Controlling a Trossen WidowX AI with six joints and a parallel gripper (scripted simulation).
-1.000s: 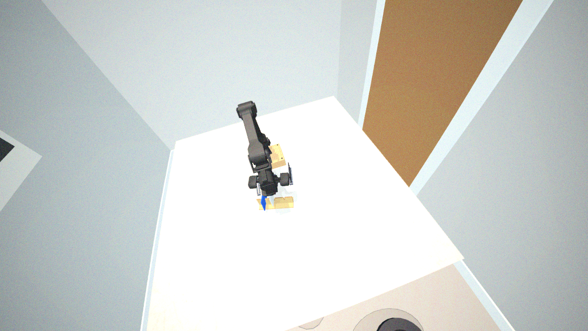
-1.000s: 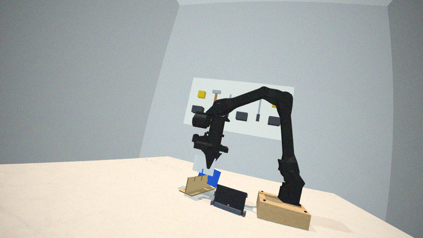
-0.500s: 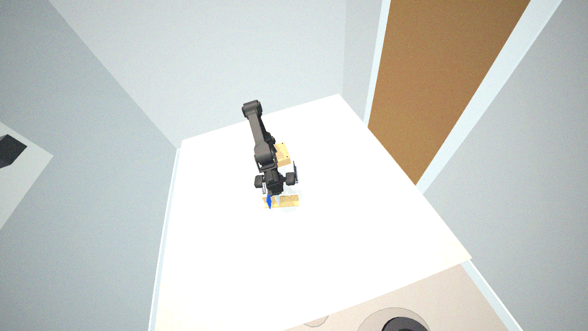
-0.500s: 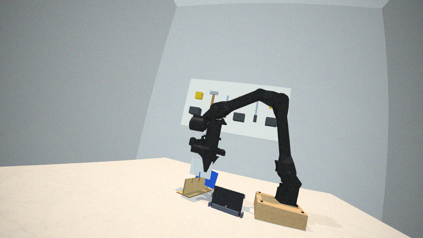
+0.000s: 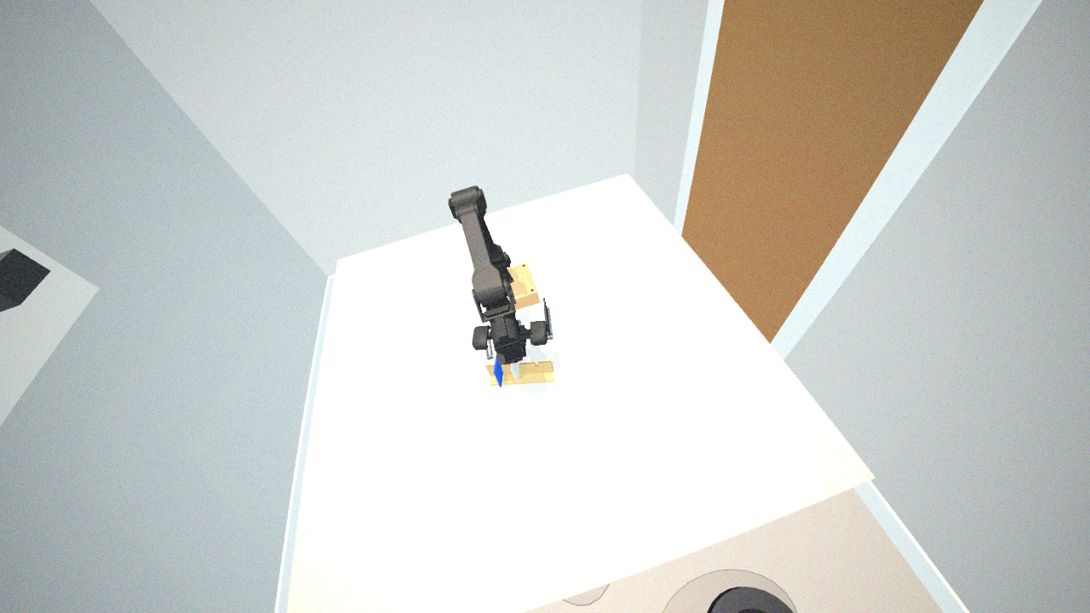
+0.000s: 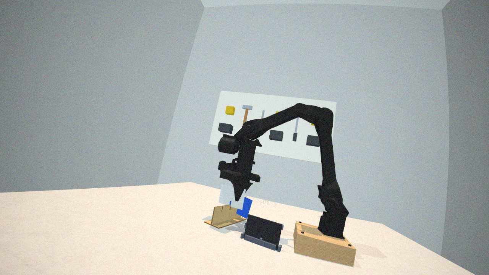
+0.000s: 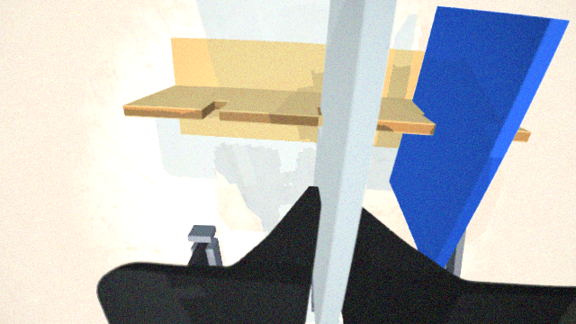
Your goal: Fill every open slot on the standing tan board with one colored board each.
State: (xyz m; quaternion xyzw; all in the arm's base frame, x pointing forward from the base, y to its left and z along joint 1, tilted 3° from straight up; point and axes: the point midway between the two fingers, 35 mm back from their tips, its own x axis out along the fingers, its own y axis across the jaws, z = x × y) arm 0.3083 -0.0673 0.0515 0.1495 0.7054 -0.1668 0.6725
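Right now the tan board is 20 mm ahead of my gripper tip, 10 mm to the right of it and 50 mm below it. Also, from my gripper tip: blue board 60 mm to the right, 30 mm below; black board 90 mm behind, 130 mm to the left, 50 mm below.
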